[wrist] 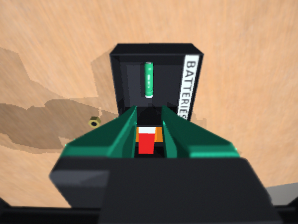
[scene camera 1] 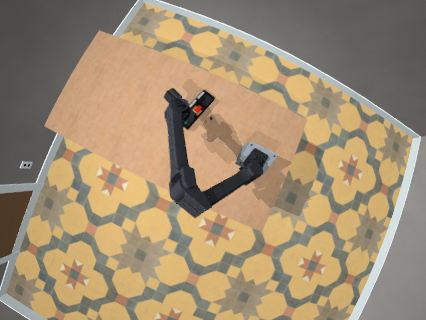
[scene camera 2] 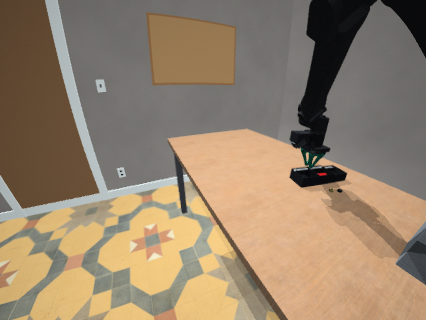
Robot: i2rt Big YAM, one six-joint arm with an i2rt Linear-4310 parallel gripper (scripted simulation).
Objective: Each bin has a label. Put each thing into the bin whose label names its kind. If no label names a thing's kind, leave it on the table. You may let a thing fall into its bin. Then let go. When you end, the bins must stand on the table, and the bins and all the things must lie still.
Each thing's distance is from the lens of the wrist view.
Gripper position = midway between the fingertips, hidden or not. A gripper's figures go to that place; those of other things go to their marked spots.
my gripper (wrist: 149, 111): 0.13 m
black bin (wrist: 176, 66): 0.18 m
